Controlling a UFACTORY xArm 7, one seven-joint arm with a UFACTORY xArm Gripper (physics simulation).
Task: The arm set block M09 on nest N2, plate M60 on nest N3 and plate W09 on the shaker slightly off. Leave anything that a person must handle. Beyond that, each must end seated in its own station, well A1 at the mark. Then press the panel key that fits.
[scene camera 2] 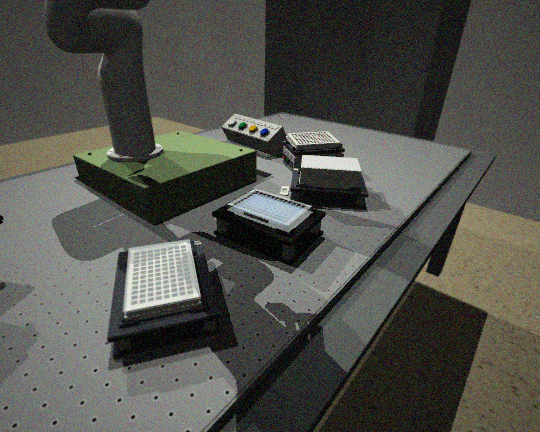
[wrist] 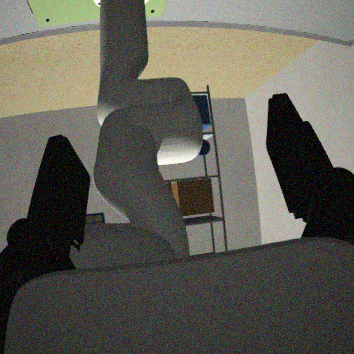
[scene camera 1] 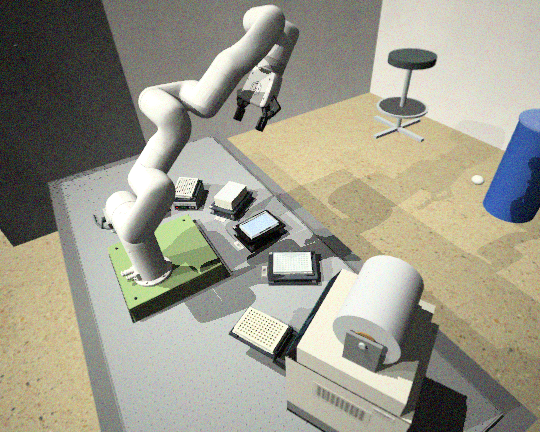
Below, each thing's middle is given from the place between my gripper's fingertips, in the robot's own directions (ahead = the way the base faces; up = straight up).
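You'd find the blue-tinted plate (scene camera 2: 270,210) 42 cm below my hand, 1 cm ahead of it and 2 cm to the left of it. Going by their middles, the blue-tinted plate is the nearest to my hand of the things named here. There's a white cylinder (scene camera 1: 382,302) too, and that's 65 cm to the right of my hand, 3 cm behind it and 7 cm below it.
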